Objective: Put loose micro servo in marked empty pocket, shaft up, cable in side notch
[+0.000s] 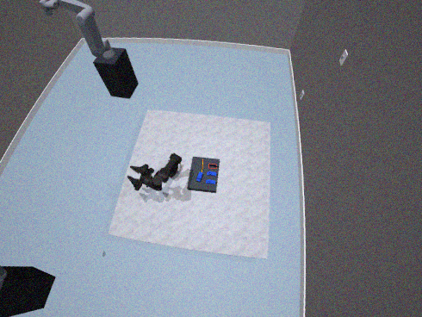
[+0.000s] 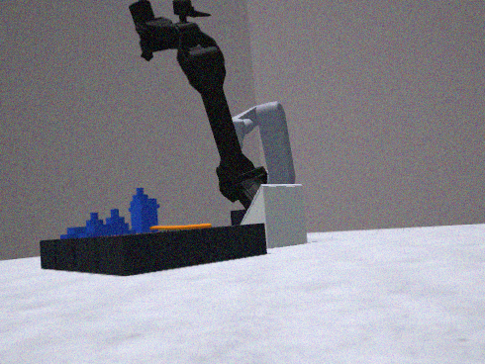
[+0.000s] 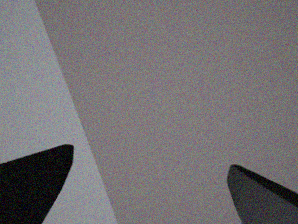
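My gripper tip is now 33 cm short of the robot deck, 31 cm to the right of it and 58 cm above it.
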